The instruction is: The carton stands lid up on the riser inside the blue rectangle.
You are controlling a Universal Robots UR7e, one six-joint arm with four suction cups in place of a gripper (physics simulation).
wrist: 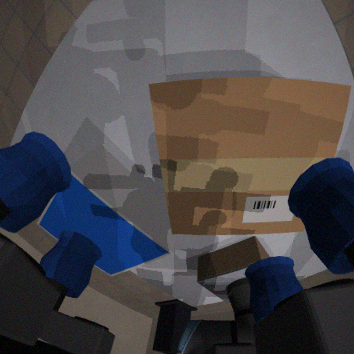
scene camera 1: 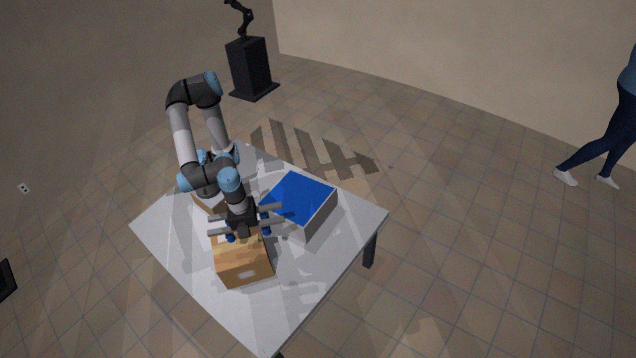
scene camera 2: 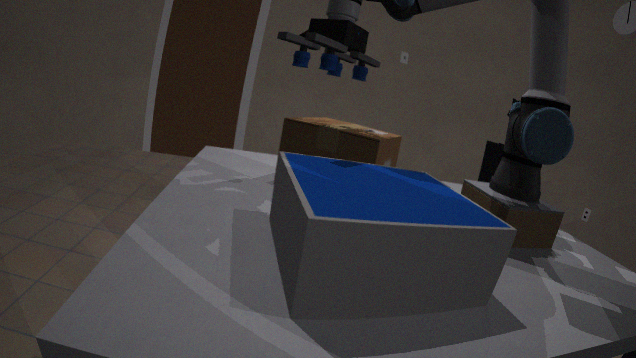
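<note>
A brown carton (scene camera 1: 240, 257) (scene camera 2: 330, 140) (wrist: 250, 120) stands on the table, its taped top facing up with a barcode label near one edge. It is beside and apart from the grey riser (scene camera 1: 321, 216) (scene camera 2: 395, 270). The blue rectangle (scene camera 1: 300, 195) (scene camera 2: 390, 195) (wrist: 97, 227) covers the riser's top inside a thin pale rim, and no carton stands on it. My gripper (scene camera 1: 247, 229) (scene camera 2: 331, 65) is open; its four blue cups hang above the carton's label end with a gap, touching nothing. The riser hides the carton's lower part in scene camera 2.
The pale table (scene camera 1: 350, 220) (scene camera 2: 175, 280) carries all of this. The arm's base stands on a low brown block (scene camera 2: 535, 227) (wrist: 232, 257) at the table's far end. A black pedestal (scene camera 1: 250, 67) with a small dark arm stands on the floor behind. A person (scene camera 1: 620, 120) is at the right.
</note>
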